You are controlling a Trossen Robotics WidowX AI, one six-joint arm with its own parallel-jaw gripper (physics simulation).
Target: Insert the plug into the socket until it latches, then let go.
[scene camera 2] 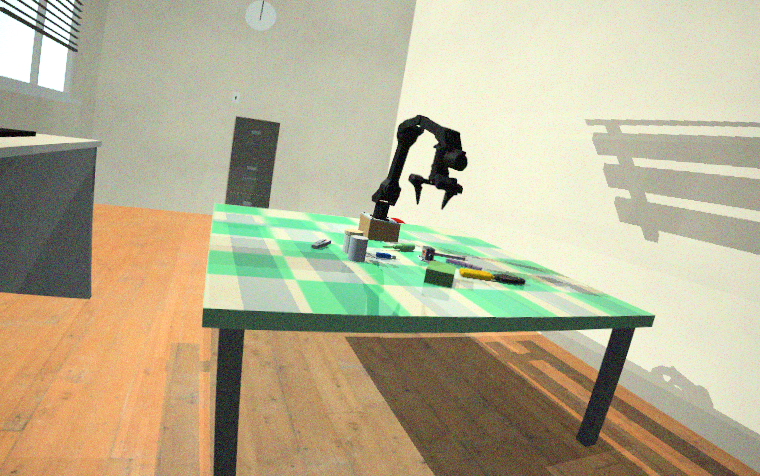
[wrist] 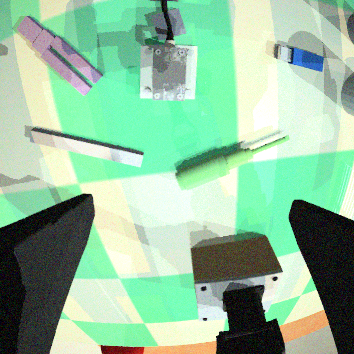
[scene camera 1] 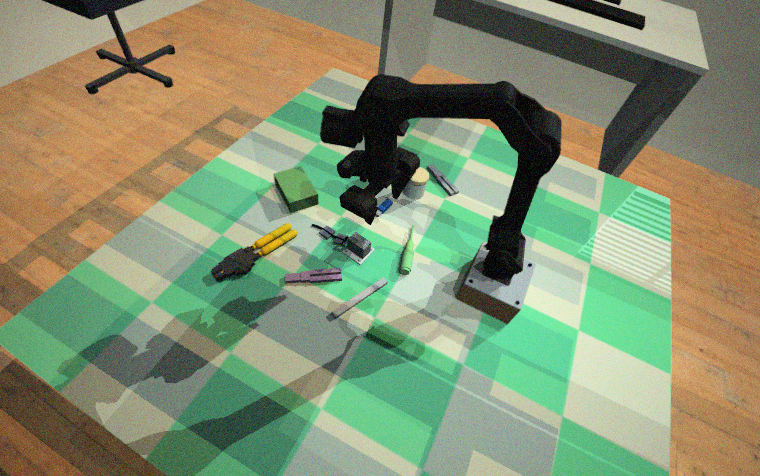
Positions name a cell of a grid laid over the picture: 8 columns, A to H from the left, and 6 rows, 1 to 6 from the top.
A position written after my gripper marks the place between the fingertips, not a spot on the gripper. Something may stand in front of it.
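I look for my gripper and find it in the wrist view (E4). My gripper is also there in scene camera 1 (E3), and scene camera 2 (E3) shows it as well.
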